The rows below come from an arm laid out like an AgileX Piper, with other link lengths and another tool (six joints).
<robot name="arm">
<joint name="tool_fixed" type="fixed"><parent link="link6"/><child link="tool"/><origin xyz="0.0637 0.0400 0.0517" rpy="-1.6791 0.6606 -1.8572"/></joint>
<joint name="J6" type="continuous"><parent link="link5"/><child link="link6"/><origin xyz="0.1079 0.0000 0.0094" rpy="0.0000 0.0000 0.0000"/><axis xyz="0.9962 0 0.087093"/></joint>
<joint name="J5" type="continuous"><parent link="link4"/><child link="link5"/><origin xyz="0.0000 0.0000 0.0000" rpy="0.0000 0.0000 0.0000"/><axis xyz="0 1 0"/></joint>
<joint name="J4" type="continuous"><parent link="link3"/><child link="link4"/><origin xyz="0.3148 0.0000 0.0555" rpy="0.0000 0.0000 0.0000"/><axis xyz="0.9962 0 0.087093"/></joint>
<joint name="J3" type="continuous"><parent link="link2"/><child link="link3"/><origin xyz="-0.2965 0.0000 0.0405" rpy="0.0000 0.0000 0.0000"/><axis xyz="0 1 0"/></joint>
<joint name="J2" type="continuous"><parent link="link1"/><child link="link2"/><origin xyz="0.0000 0.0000 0.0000" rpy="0.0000 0.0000 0.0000"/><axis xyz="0 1 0"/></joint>
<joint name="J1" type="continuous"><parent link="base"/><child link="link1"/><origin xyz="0.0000 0.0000 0.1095" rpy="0.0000 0.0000 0.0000"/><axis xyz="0 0 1"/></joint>
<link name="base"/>
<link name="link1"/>
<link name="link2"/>
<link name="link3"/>
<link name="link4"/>
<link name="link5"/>
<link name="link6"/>
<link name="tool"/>
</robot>
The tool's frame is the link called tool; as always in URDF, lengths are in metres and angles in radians. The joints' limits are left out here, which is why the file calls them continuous.
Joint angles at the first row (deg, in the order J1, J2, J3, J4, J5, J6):
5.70, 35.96, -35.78, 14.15, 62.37, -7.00
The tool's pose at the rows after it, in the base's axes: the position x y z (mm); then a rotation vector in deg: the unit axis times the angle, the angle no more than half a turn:
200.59, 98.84, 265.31, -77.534, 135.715, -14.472
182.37, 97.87, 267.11, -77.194, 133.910, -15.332
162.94, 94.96, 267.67, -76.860, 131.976, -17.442
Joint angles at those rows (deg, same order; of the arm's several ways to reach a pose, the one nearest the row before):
5.70, 31.40, -34.86, 14.16, 64.24, -7.00
5.70, 26.33, -33.33, 14.15, 66.02, -7.00
5.70, 20.65, -31.84, 13.34, 68.12, -7.01

